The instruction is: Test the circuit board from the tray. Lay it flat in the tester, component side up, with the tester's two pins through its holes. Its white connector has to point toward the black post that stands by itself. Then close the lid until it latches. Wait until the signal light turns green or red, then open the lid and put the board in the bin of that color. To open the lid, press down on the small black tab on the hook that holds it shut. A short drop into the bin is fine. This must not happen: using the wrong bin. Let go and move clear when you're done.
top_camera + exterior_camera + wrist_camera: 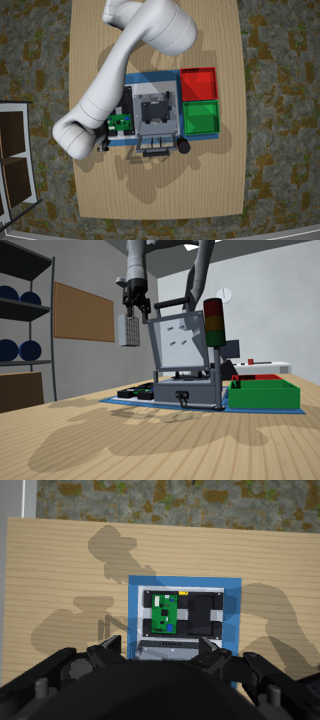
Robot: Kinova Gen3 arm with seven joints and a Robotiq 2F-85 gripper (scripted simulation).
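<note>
The green circuit board is 250 mm below my hand. Round my hand: black hook (220 mm to the left, 180 mm below, 110 mm behind); then clear lid (170 mm to the left, 90 mm below, 80 mm ahead); then green bin (370 mm to the left, 260 mm below, 10 mm behind).
</note>
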